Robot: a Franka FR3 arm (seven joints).
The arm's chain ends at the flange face. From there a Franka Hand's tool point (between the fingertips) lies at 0.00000 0.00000 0.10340 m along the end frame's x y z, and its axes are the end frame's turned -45 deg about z.
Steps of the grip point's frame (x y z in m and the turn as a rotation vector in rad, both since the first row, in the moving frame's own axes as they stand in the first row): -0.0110 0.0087 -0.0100 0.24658 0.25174 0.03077; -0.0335 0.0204 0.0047 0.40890 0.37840 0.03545; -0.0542 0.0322 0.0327 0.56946 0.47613 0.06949; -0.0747 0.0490 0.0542 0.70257 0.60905 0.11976; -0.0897 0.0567 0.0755 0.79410 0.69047 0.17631; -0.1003 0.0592 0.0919 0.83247 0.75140 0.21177
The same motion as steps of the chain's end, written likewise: -0.0026 0.0496 -0.0036 0.35237 0.00365 0.03077; -0.0081 0.0928 0.0203 0.55671 -0.02157 0.03545; -0.0119 0.1309 0.0599 0.73934 -0.06599 0.06949; -0.0176 0.1703 0.0957 0.92746 -0.06613 0.11976; -0.0258 0.1932 0.1275 1.04975 -0.07328 0.17631; -0.0353 0.2056 0.1502 1.11997 -0.05733 0.21177
